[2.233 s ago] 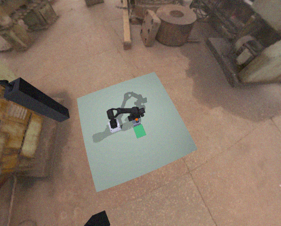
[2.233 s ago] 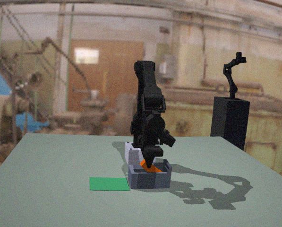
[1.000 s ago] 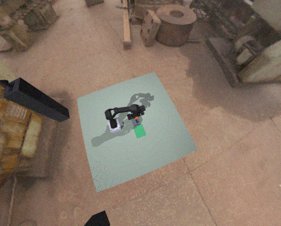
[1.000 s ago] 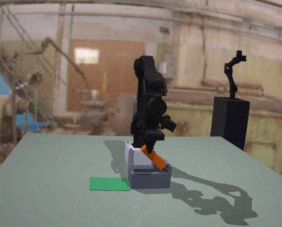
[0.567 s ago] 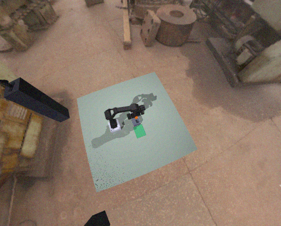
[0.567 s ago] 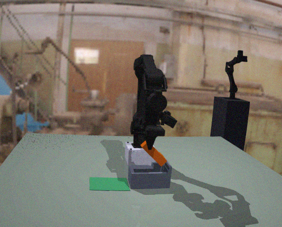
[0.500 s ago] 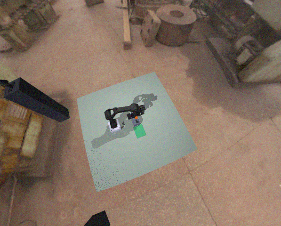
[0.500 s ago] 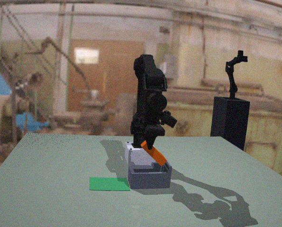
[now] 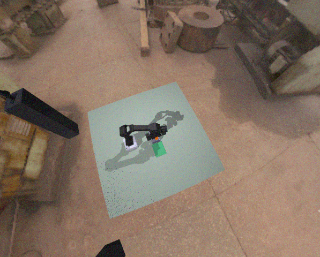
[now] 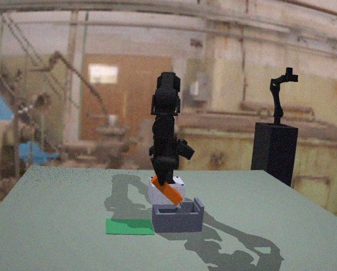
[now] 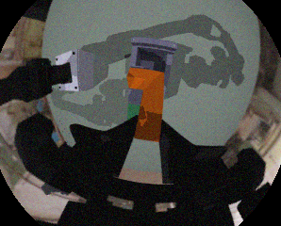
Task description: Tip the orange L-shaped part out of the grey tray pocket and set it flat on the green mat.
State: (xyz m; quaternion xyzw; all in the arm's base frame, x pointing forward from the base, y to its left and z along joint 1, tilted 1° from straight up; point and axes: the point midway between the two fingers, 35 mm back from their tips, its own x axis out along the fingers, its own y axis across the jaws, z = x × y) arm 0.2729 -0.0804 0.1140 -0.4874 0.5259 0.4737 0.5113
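The green mat is 20 mm behind my gripper tip, 90 mm to the right of it and 170 mm below it. Round my gripper tip: orange l-shaped part 10 mm behind, 30 mm to the left, 30 mm below.
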